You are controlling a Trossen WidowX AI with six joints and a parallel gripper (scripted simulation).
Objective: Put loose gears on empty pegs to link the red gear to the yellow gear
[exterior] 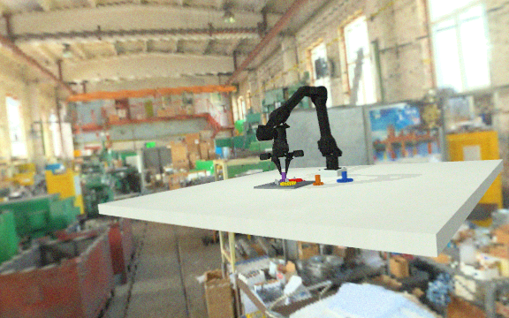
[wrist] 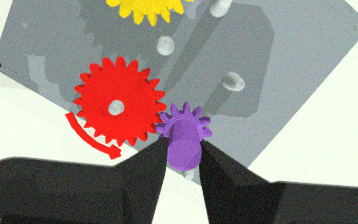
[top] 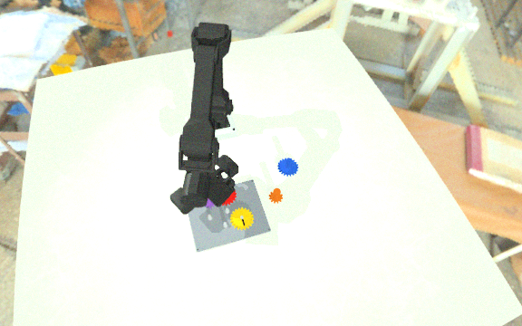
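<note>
My gripper tip is 10 mm above the purple gear. The rest, counted from my gripper tip: red gear: 10 mm behind, 50 mm to the left, 20 mm below; then red arrow: 50 mm behind, 60 mm to the left, 30 mm below; then yellow gear: 80 mm ahead, 70 mm to the left, 20 mm below.
</note>
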